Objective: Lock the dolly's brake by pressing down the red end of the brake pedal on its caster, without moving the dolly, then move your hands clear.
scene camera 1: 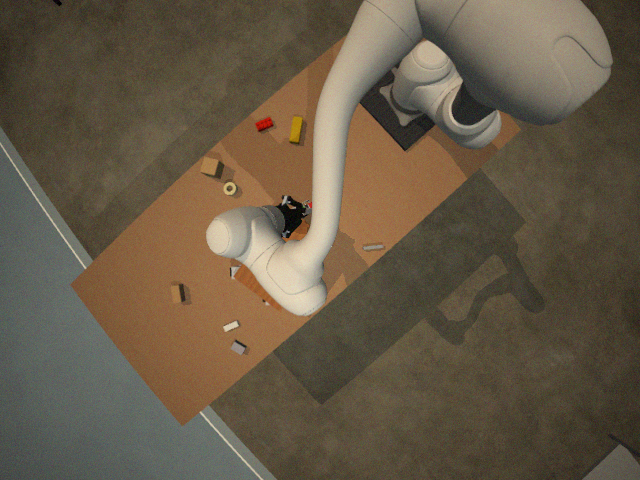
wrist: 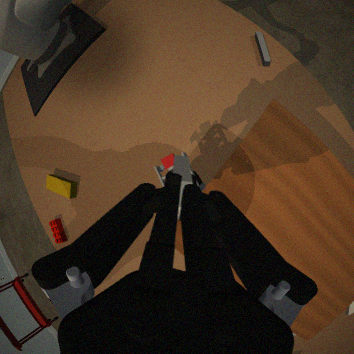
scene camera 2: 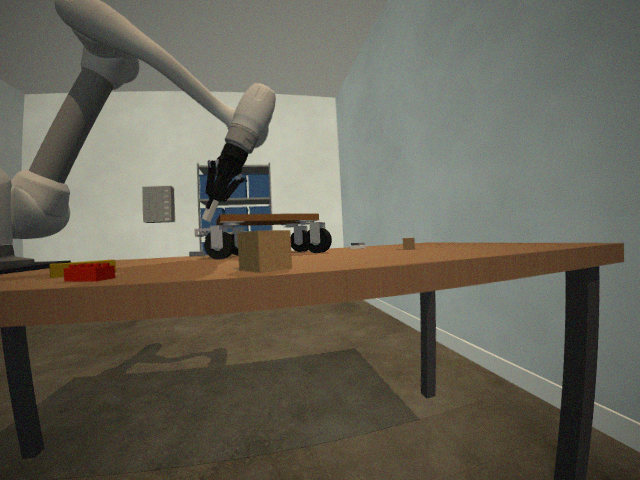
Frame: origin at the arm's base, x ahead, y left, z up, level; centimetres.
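Where they show: gripper, fingertip midpoint: [scene camera 1: 308, 210] [wrist: 179, 166] [scene camera 2: 206, 220]; arm's base, link origin: [scene camera 1: 409, 98] [wrist: 55, 45].
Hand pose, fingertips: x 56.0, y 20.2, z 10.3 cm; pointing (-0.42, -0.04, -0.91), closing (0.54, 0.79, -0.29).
Things, the pixels of their top centre, and the offset from my fingertips. "spot": a spot on its surface instead.
- black caster wheel, surface spot: [scene camera 2: 218, 245] spot: dy -4.1, dx +5.1, dz -7.7 cm
- pedal's red end, surface spot: [wrist: 168, 160] [scene camera 1: 311, 205] spot: dy -1.5, dx -1.7, dz -2.7 cm
- cardboard-coloured box, top centre: [scene camera 2: 263, 231] [scene camera 1: 209, 166] dy -34.3, dx +24.0, dz -5.6 cm
- ring, top centre: [scene camera 1: 229, 188] dy -24.0, dx +22.0, dz -9.2 cm
- yellow block, top centre: [scene camera 2: 83, 261] [wrist: 56, 185] [scene camera 1: 295, 129] dy -31.1, dx -11.4, dz -9.3 cm
- red brick, top centre: [scene camera 2: 89, 263] [wrist: 54, 231] [scene camera 1: 263, 123] dy -39.8, dx -1.8, dz -9.3 cm
- grey bar, top centre: [wrist: 262, 45] [scene camera 1: 373, 247] dy +22.7, dx -14.1, dz -9.7 cm
The dolly's brown wooden deck [scene camera 1: 251, 285] [scene camera 2: 273, 218] [wrist: 300, 210] stands on casters on the table; the arm covers part of it in scene camera 1. A black caster wheel [scene camera 2: 218, 245] is under its left end in scene camera 2. The pedal's red end [scene camera 1: 309, 205] [wrist: 168, 160] shows beside the fingertips, at their left in the wrist view. My gripper [scene camera 1: 306, 209] [scene camera 2: 209, 212] [wrist: 179, 166] is shut and empty, tilted, with its tips just above the pedal area beside the deck. Contact with the pedal and the pedal's exact tilt cannot be told.
A cardboard-coloured box [scene camera 1: 210, 166] [scene camera 2: 264, 251], a ring [scene camera 1: 225, 189], a yellow block [scene camera 1: 295, 129] [wrist: 60, 186] and a red brick [scene camera 1: 264, 124] [scene camera 2: 88, 271] [wrist: 57, 230] lie around the dolly. A grey bar [scene camera 1: 373, 246] [wrist: 262, 48] lies near the table edge.
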